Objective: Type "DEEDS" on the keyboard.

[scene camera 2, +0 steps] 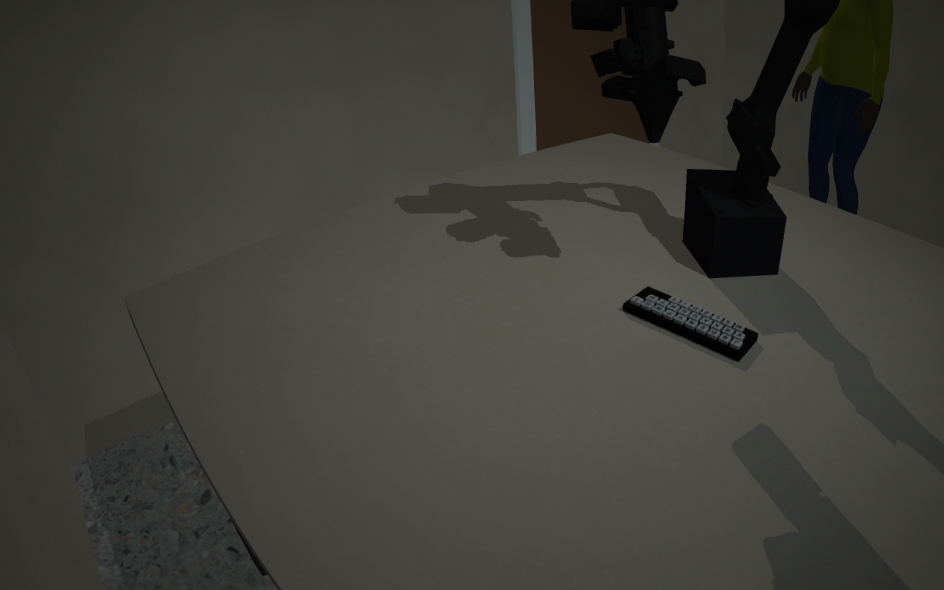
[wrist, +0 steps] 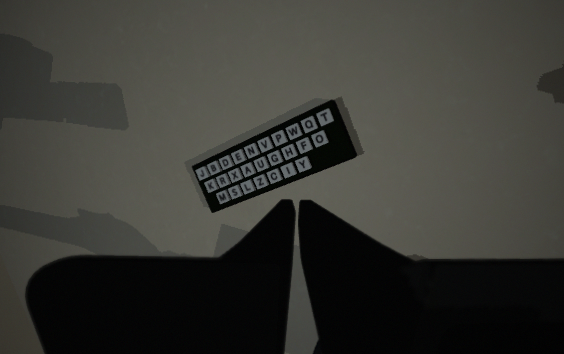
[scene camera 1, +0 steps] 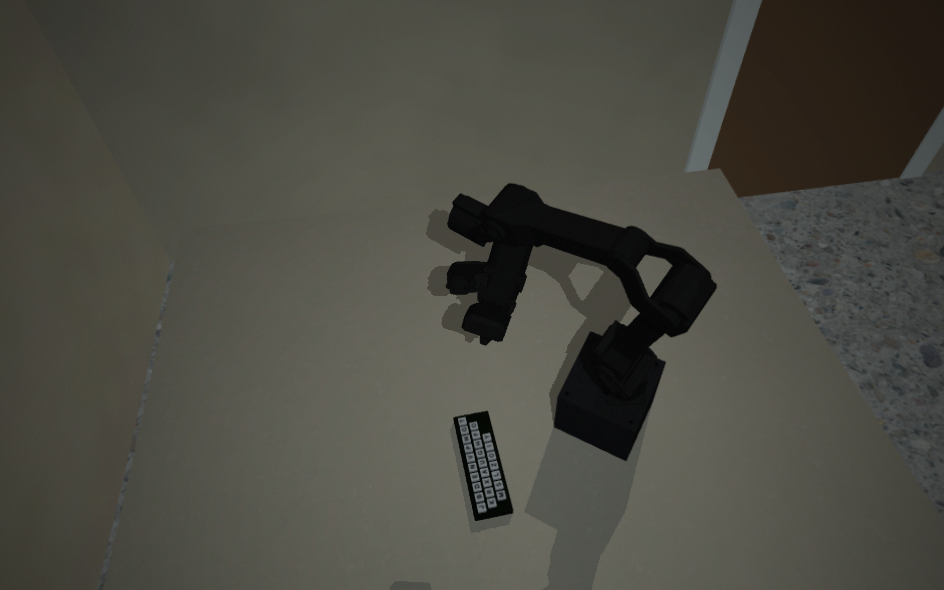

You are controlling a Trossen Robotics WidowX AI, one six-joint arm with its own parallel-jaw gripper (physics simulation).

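Where they show: gripper, fingertip midpoint: (scene camera 2: 654,142) (wrist: 294,211) (scene camera 1: 483,343); arm's base, origin of the base link: (scene camera 2: 749,193) (scene camera 1: 624,386).
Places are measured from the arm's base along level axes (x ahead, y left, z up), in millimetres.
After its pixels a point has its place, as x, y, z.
Note:
A black keyboard (scene camera 1: 494,467) {218, 101, -99} (scene camera 2: 689,322) {257, 98, -99} (wrist: 345,144) {245, -3, -104} with pale letter keys lies flat on the table. In the wrist view its top row reads J B D E N V P W Q T from left to right. The D key (wrist: 225,162) {247, 136, -99} and the E key (wrist: 238,156) {251, 118, -99} are side by side there, and the S key (wrist: 235,192) {210, 131, -99} is in the bottom row. My gripper (scene camera 2: 654,141) {235, -8, 107} (wrist: 294,211) {235, -8, 107} is shut and empty, its tips nearly touching. It hangs high above the table, apart from the keyboard. In scene camera 1 the fingertips are mostly hidden by the gripper body.
The arm's black base box (scene camera 1: 597,424) {45, 49, -43} (scene camera 2: 744,243) {59, 40, -59} stands on the table (scene camera 1: 313,417) {551, -3, -117} (scene camera 2: 417,417) {612, 44, -117} close to the keyboard. Shadows of the arm fall across the table. A person (scene camera 2: 852,55) stands beyond the table, and a brown door (scene camera 1: 835,83) (scene camera 2: 570,76) is behind.

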